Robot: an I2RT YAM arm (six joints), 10 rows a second.
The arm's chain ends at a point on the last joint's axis. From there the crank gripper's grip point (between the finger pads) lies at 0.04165 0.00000 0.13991 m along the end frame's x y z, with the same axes.
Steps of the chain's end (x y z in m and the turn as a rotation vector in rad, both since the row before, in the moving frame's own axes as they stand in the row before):
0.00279, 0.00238, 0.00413, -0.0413, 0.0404, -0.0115
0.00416, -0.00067, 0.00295, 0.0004, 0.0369, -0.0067
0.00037, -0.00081, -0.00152, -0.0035, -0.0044, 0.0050
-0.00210, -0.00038, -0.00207, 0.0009, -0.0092, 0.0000
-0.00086, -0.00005, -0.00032, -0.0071, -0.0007, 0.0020
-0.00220, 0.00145, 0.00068, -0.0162, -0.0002, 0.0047
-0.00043, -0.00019, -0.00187, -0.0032, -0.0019, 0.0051
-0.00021, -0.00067, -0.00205, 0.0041, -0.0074, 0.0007
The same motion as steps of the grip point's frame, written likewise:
0.00844, 0.00761, 0.00222, -0.0413, 0.0404, -0.0115
0.00929, -0.00102, 0.00132, 0.0004, 0.0369, -0.0067
-0.00025, -0.00011, -0.00134, -0.0035, -0.0044, 0.0050
-0.00339, -0.00051, -0.00169, 0.0009, -0.0092, 0.0000
-0.00096, 0.00103, -0.00029, -0.0071, -0.0007, 0.0020
-0.00223, 0.00391, 0.00067, -0.0162, -0.0002, 0.0047
-0.00070, 0.00047, -0.00179, -0.0032, -0.0019, 0.0051
-0.00125, -0.00122, -0.00175, 0.0041, -0.0074, 0.0007

